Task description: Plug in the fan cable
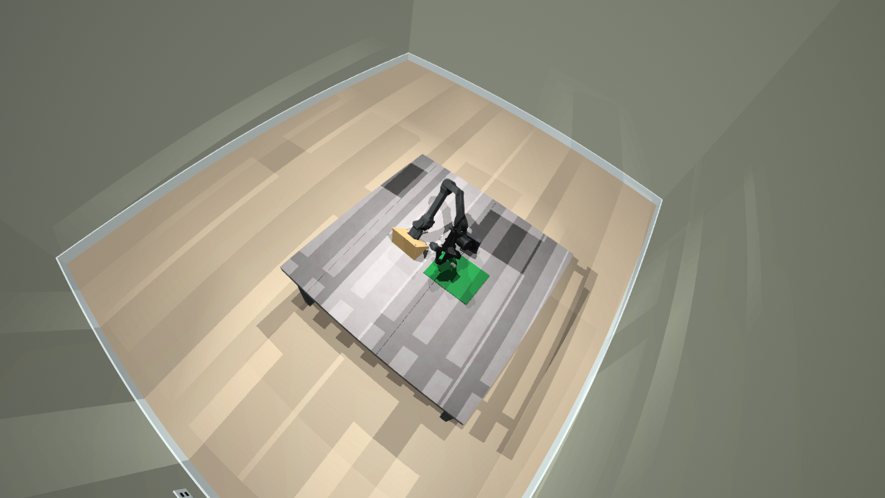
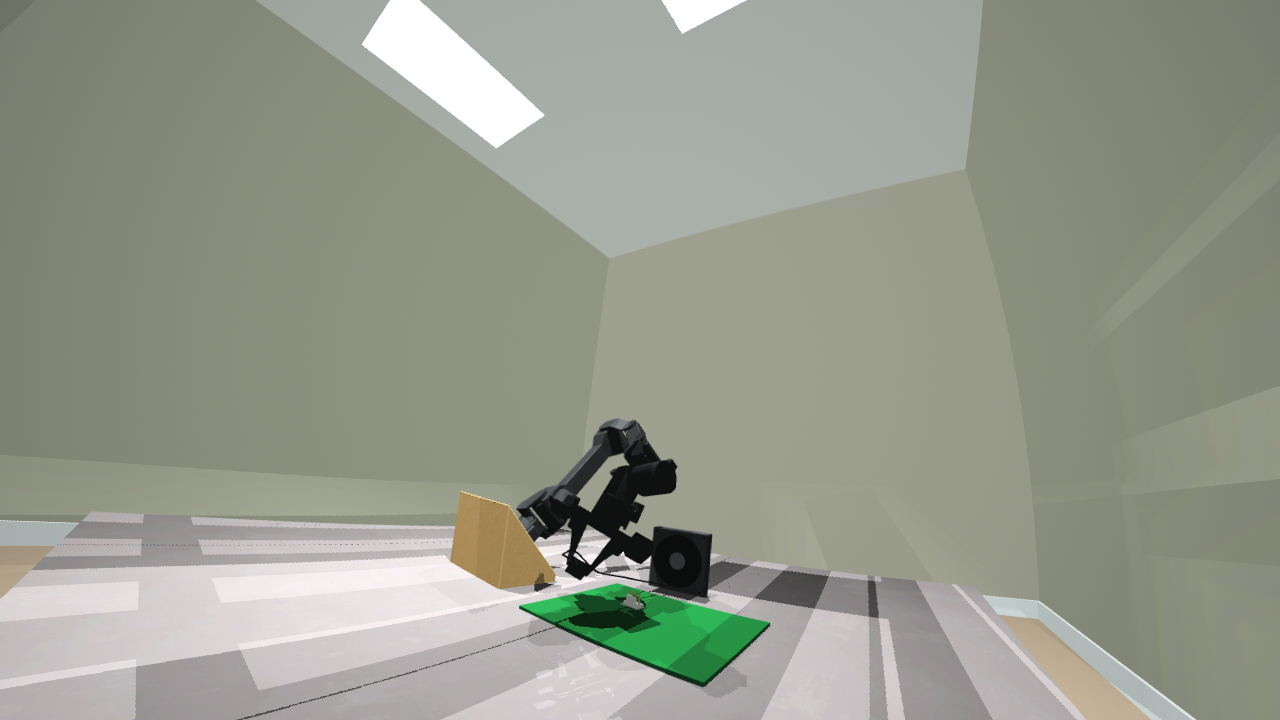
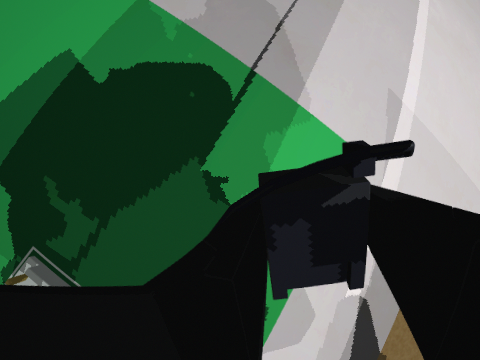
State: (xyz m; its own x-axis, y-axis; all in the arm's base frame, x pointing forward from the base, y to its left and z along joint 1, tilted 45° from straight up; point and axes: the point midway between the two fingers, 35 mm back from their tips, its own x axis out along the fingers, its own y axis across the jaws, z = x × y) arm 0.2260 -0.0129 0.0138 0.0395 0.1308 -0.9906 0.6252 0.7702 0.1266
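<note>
The green board lies 110 mm ahead of my gripper tip, 70 mm below it and 60 mm to the left of it. Also, from my gripper tip: black fan plug 10 mm to the left, 10 mm behind; black fan 240 mm to the left, 30 mm ahead.
</note>
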